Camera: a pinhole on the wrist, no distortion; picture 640 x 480 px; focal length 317.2 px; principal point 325.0 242.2 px. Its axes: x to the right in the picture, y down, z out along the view. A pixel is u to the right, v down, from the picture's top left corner.
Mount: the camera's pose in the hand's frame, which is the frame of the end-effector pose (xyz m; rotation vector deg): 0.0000 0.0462 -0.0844 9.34 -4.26 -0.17
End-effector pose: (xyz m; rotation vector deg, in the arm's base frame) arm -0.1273 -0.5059 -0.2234 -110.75 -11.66 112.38
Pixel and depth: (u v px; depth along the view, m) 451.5 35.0 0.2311
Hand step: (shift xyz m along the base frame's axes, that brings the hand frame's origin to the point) -0.0992 0.1767 -0.0136
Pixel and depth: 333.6 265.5 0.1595
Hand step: -0.0791 -0.0201 -0.0011
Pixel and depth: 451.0 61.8 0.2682
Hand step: -0.1345 0.1939 -0.0200
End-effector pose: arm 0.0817 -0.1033 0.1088 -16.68 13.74 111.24
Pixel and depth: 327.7 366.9 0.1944
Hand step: -0.0895 -0.0092 0.1202
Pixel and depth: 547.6 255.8 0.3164
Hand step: -0.1004 0.2451 0.1713
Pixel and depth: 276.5 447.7 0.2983
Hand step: -0.1715 -0.0593 0.2523
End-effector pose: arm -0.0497 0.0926 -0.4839 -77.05 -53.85 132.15
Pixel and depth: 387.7 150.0 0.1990
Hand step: -0.1051 0.0056 0.0493
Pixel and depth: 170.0 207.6 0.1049
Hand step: 0.0199 -0.0514 0.0307
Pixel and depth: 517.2 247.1 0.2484
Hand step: -0.2141 0.0015 -0.0327
